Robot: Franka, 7 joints.
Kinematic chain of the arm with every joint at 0, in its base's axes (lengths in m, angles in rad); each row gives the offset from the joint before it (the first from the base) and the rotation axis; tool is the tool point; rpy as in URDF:
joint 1: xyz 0 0 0.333 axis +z
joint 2: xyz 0 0 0 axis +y
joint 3: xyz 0 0 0.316 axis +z
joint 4: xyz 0.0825 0 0 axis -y
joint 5: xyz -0.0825 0 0.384 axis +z
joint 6: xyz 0 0 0 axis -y
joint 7: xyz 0.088 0 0 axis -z
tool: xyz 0 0 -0.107 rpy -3.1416 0 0
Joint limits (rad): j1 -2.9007..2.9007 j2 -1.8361..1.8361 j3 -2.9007..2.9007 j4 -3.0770..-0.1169 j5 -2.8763..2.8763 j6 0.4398..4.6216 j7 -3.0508..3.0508
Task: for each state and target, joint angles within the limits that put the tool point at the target. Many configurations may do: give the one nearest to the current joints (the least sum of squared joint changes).
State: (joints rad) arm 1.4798 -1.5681 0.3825 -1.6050 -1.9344 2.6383 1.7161
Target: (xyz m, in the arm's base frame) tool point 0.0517 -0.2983 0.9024
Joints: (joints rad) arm 1.6963 -1.6933 -0.0542 -1.8767 -1.9530 2.5993 1.7161
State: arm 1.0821 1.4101 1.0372 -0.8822 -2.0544 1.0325 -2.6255
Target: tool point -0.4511 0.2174 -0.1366
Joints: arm 1.8630 1.8361 1.0377 -1.5469 -1.8835 1.1748 -2.6255
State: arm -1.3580 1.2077 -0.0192 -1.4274 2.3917 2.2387 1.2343
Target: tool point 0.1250 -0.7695 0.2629
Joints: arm -1.4007 0.8654 -0.0522 -1.3193 2.3949 2.2167 1.2343
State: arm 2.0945 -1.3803 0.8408 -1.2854 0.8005 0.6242 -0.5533
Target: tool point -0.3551 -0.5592 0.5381
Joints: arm 1.6941 -1.4428 1.0001 -1.0203 0.9556 1.0642 -0.5533
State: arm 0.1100 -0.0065 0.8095 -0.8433 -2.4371 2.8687 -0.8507
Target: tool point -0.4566 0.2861 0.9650
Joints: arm 0.1898 -0.7002 1.2041 -0.7082 -2.3811 2.8066 -0.8507
